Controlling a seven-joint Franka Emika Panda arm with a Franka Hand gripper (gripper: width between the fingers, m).
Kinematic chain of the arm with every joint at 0, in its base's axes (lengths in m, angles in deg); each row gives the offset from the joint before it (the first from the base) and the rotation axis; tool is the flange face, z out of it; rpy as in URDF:
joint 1: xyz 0 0 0.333 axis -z
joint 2: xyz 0 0 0 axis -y
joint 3: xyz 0 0 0.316 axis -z
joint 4: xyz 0.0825 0 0 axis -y
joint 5: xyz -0.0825 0 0.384 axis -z
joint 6: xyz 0 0 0 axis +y
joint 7: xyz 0.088 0 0 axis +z
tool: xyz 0 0 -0.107 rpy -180 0 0
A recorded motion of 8 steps. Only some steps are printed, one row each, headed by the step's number.
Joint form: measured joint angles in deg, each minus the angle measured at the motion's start. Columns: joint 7, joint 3, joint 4, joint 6, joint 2, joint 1, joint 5.
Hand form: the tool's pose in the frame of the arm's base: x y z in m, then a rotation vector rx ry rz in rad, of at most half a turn. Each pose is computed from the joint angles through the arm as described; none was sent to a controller.
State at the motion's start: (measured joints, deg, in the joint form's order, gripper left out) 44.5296 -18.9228 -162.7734 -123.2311 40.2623 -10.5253 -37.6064
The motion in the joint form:
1: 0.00 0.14 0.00 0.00 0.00 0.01 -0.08
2: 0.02 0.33 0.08 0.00 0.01 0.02 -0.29
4: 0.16 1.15 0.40 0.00 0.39 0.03 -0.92
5: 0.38 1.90 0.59 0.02 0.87 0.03 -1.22
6: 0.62 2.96 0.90 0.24 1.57 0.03 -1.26
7: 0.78 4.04 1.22 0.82 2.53 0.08 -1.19
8: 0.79 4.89 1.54 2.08 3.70 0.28 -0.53
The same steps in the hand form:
1: 0.2771 0.1684 0.3770 -2.5598 -1.1587 -0.1149
2: 0.2778 0.1680 0.3780 -2.5574 -1.1517 -0.1192
4: 0.2804 0.1658 0.3837 -2.5485 -1.1299 -0.1444
5: 0.2822 0.1633 0.3888 -2.5416 -1.1175 -0.1669
6: 0.2844 0.1596 0.3961 -2.5338 -1.1062 -0.1937
7: 0.2857 0.1555 0.4043 -2.5253 -1.0962 -0.2183
8: 0.2851 0.1515 0.4122 -2.5209 -1.0979 -0.2284

